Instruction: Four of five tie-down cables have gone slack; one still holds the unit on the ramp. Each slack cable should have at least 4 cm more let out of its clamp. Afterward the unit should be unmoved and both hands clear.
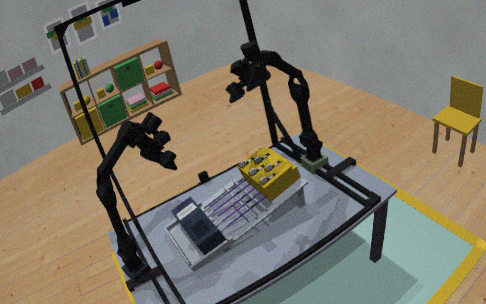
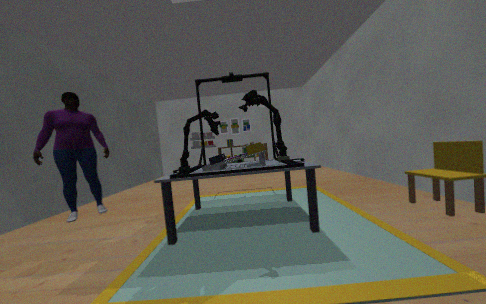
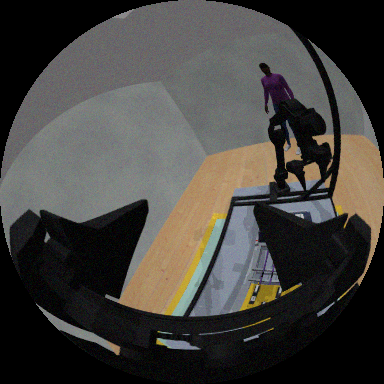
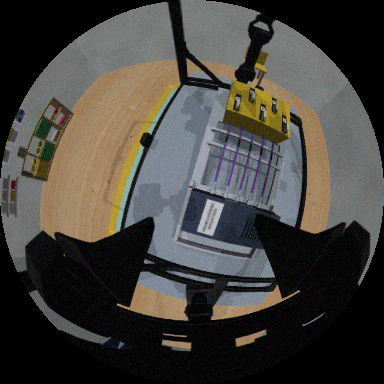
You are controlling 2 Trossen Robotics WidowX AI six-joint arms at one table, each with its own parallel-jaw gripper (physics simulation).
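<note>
The dark blue unit with a white label sits low on the grey ramp. Purple cables run from it up to the yellow clamp block, which carries several small clamps on top. I cannot tell which cables are slack. My left gripper is open and empty, high above the table beyond the block. My right gripper is open and empty, raised above the unit's end of the ramp. Neither touches the unit, cables or clamps.
A black frame rises over the table. Black rails run along the table's edges. A shelf unit stands behind, a yellow chair to the right. A person stands away from the table.
</note>
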